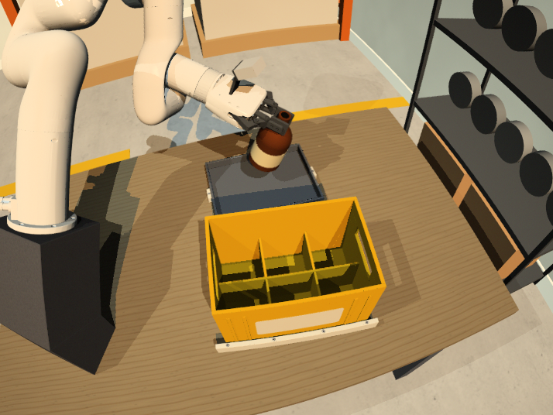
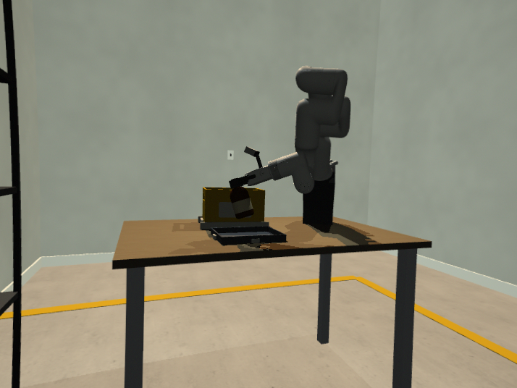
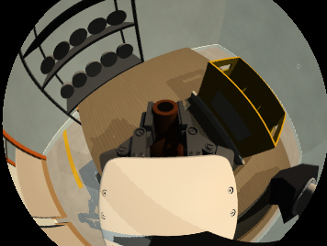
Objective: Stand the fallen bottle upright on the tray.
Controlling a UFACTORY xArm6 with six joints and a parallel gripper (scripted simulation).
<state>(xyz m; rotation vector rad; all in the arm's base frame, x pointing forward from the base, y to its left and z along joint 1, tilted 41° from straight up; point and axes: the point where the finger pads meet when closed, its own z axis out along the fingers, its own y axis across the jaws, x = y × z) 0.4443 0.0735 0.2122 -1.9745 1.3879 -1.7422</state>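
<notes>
The brown bottle lies 10 mm behind my hand, 10 mm to the left of it and 50 mm below it. The rest, counted from my hand: dark grey tray: 40 mm behind, 20 mm to the left, 200 mm below; then yellow crate: 50 mm behind, 280 mm to the right, 130 mm below.
</notes>
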